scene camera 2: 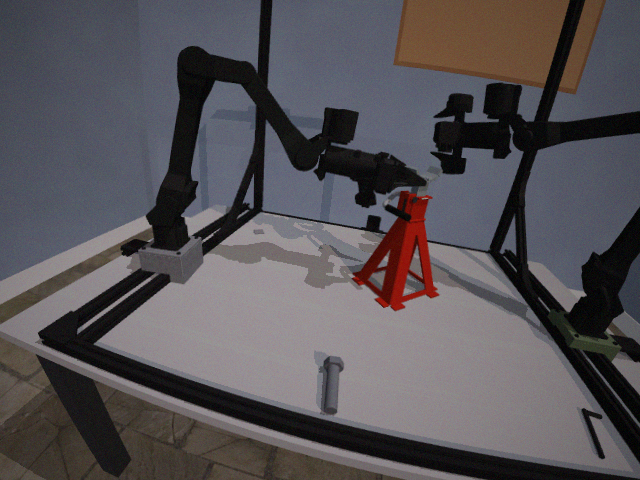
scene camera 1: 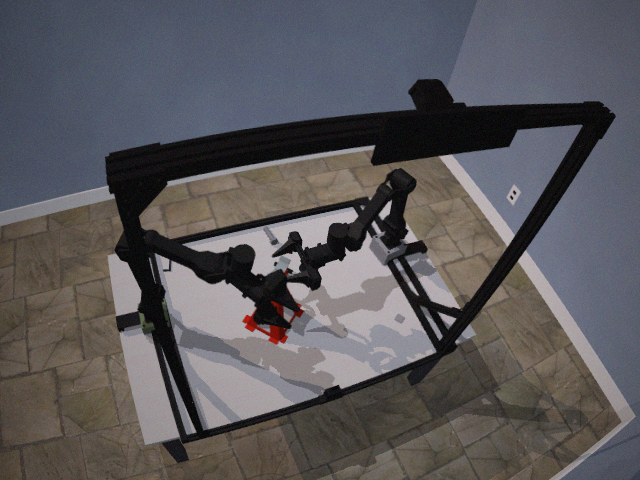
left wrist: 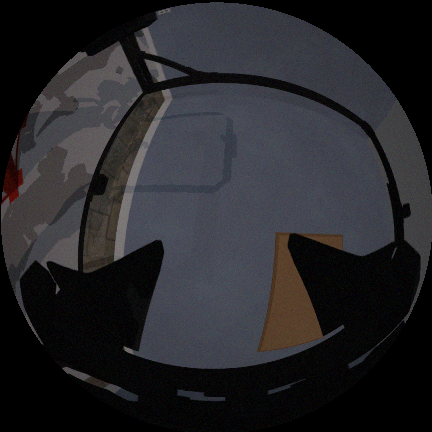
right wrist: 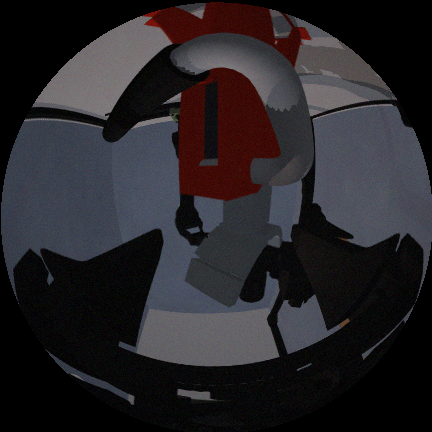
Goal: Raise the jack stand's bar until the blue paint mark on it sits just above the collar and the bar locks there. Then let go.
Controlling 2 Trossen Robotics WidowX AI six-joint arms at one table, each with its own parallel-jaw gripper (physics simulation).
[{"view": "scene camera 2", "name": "my left gripper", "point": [433, 135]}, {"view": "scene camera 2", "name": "my right gripper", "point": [422, 179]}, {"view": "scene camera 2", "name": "red jack stand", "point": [403, 237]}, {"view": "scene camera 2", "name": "grey bolt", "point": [333, 365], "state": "on the table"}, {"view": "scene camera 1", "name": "my left gripper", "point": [294, 319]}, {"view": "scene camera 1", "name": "my right gripper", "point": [277, 268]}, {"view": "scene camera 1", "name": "red jack stand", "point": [276, 334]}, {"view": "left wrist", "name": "my left gripper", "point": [227, 244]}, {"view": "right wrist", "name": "my left gripper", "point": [346, 261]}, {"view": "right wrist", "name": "my right gripper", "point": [229, 233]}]
